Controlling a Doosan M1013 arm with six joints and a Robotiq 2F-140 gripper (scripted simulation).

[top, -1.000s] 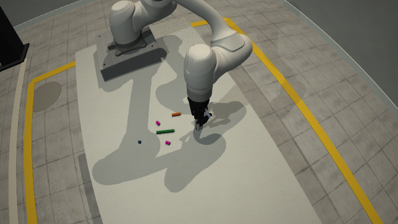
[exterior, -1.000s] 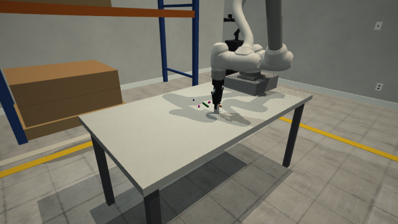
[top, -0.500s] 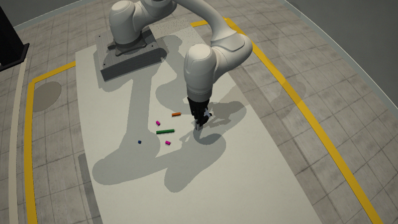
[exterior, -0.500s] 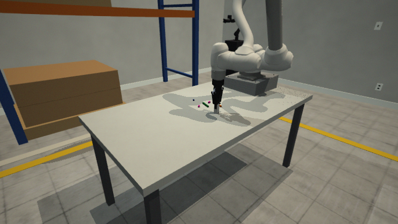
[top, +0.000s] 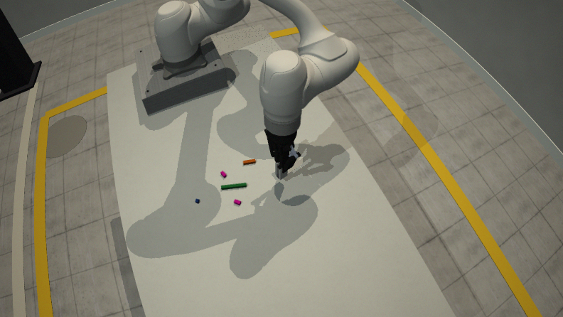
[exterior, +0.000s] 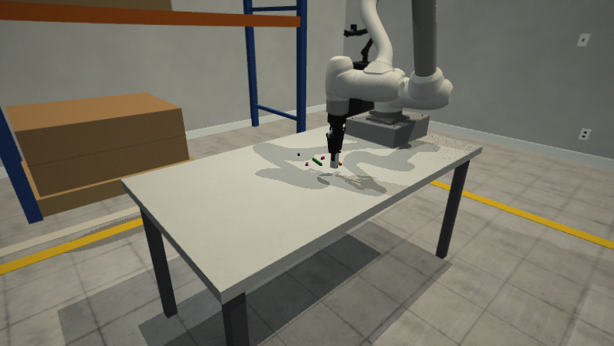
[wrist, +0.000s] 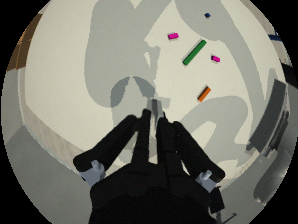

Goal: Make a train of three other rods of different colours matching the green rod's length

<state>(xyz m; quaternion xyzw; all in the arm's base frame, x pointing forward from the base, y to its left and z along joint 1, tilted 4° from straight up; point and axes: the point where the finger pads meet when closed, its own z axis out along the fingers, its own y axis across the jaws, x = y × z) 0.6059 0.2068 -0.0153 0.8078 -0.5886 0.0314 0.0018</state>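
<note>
Right now my hand is 270 mm to the left of the small blue rod, 60 mm above it and 10 mm past it. Also, from my hand: grey rod (30 mm below); then green rod (150 mm to the right, 60 mm below, 30 mm behind); then orange rod (100 mm behind, 70 mm to the right, 60 mm below).
</note>
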